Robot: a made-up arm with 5 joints.
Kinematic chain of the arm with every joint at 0, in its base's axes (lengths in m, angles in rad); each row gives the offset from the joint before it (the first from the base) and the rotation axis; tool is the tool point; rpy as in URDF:
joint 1: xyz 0.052 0 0.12 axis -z
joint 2: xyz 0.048 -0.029 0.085 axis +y
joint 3: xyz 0.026 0 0.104 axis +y
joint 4: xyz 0.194 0 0.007 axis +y
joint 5: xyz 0.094 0.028 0 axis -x
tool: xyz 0 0 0 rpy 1.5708 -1.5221 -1.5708
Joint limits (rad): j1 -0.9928..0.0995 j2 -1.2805..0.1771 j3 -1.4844..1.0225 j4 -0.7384..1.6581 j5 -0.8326..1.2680
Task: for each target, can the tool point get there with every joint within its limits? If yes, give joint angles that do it. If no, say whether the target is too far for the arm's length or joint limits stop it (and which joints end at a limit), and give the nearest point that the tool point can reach.
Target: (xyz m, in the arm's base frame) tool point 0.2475 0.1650 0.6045
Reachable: no: too far | nearest point 0.2274 0.1480 0.5560 | short by 0.055 m
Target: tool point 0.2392 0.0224 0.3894
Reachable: yes | joints -0.1245 -1.0382 0.2357 1.1864 -0.2972
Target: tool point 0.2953 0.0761 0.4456
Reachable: yes | joints -0.3072 -0.0270 -0.9921 1.3775 -0.2123
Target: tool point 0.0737 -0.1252 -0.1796
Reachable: no: joint limits stop it (at a limit: joint 1, joint 2, joint 3) | nearest point 0.1820 -0.0140 0.0386 | short by 0.268 m
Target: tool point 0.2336 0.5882 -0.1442
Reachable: no: too far | nearest point 0.2204 0.2563 0.1108 | short by 0.419 m
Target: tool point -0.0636 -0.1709 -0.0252
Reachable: no: joint limits stop it (at a limit: joint 1, joint 2, joint 3) | nearest point 0.1383 -0.0096 0.0785 | short by 0.278 m
